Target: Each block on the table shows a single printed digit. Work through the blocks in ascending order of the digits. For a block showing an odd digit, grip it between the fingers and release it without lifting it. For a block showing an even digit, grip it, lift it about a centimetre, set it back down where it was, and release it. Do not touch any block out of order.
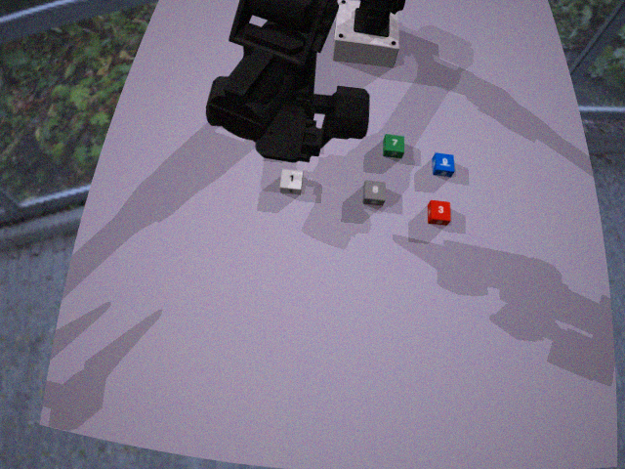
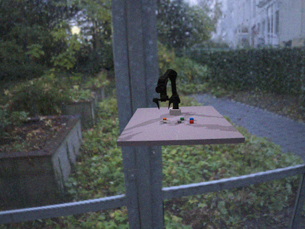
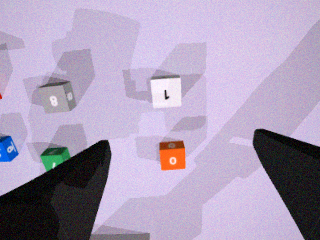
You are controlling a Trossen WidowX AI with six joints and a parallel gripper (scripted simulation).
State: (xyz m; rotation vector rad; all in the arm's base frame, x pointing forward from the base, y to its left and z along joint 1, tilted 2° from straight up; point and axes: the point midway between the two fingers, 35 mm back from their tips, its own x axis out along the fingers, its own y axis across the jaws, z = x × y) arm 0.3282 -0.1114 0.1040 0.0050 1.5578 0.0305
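Now: gripper tip 110 mm above the orange block and 90 mm past it. Also, from my gripper tip: grey block: 130 mm to the left, 110 mm below; white 1 block: 110 mm below; green block: 160 mm to the left, 110 mm below, 90 mm behind.
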